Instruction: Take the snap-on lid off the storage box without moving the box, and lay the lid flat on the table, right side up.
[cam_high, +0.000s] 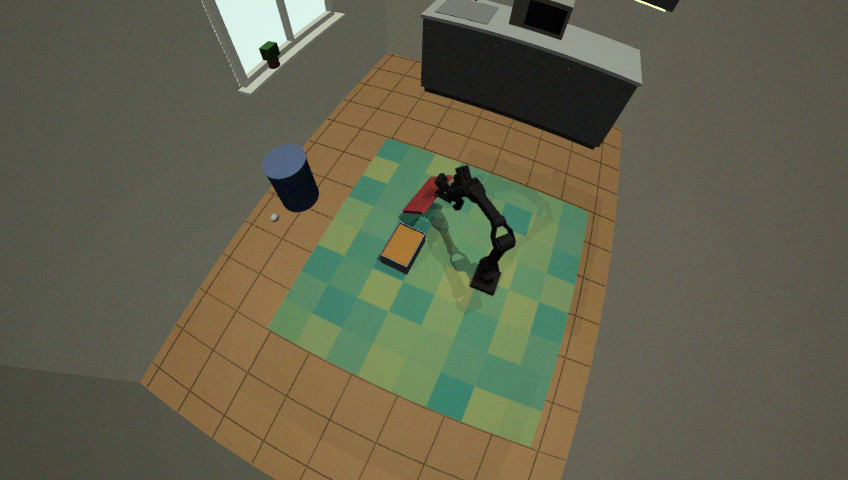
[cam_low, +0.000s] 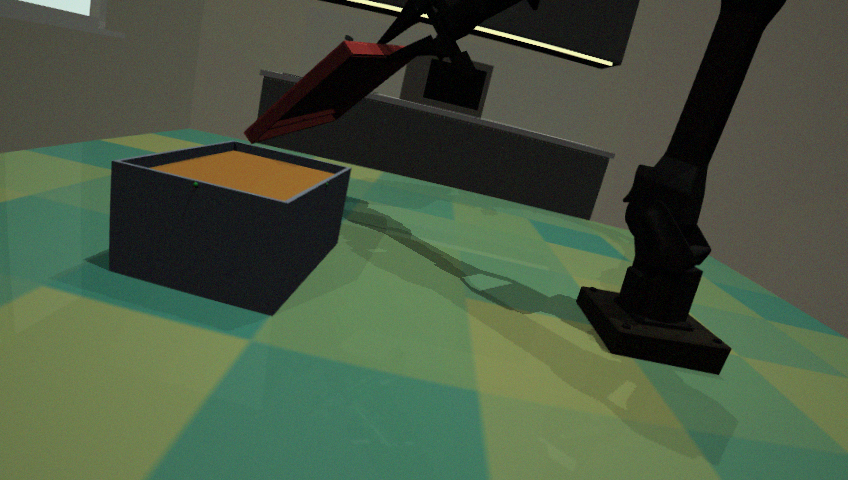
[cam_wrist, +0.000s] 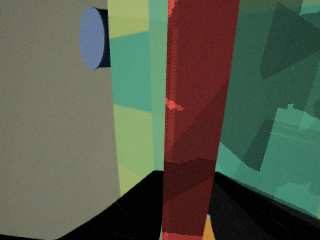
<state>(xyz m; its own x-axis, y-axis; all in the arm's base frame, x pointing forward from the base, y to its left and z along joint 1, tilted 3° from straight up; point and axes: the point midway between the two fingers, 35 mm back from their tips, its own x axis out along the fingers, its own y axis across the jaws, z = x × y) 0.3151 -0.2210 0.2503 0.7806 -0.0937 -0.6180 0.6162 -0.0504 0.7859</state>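
Now: gripper tip 6 cm above the red lid, 5 cm short of it and 2 cm to the left of it. Also, from my gripper tip: storage box 23 cm to the left, 18 cm below, 8 cm ahead.
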